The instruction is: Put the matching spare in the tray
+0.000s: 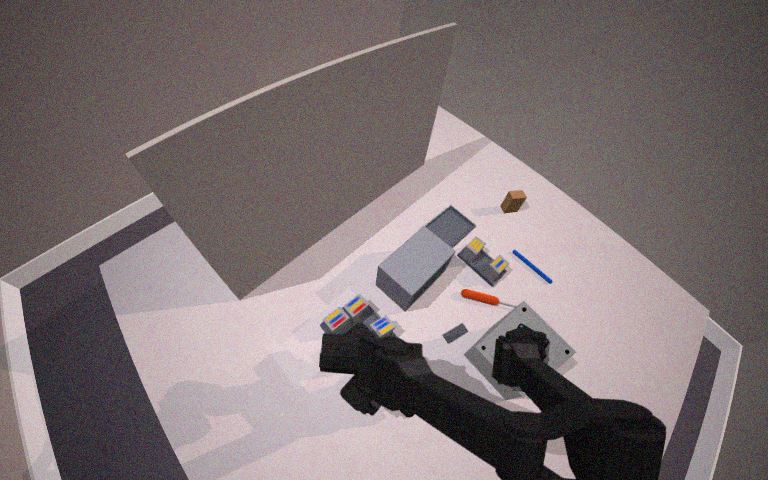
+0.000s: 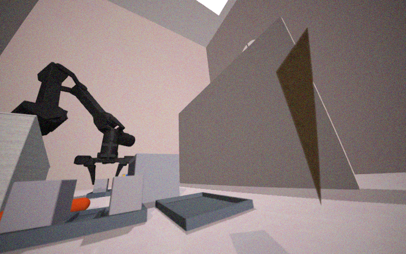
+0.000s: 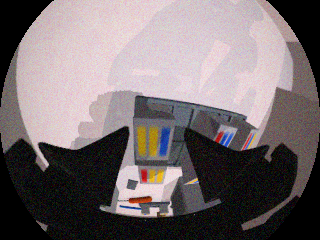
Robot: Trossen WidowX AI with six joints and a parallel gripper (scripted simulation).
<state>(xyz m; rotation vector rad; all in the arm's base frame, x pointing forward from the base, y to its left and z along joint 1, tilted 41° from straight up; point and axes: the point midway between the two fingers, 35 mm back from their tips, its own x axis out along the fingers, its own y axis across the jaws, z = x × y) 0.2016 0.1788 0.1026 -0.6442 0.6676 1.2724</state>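
Right now my gripper tip is 10 mm below the grey spare block. Also, from my gripper tip: grey box: 90 mm ahead, 230 mm to the right, 20 mm above; grey wall: 340 mm ahead, 260 mm to the right, 190 mm above; dark grey tray: 100 mm ahead, 440 mm to the right, 30 mm below.
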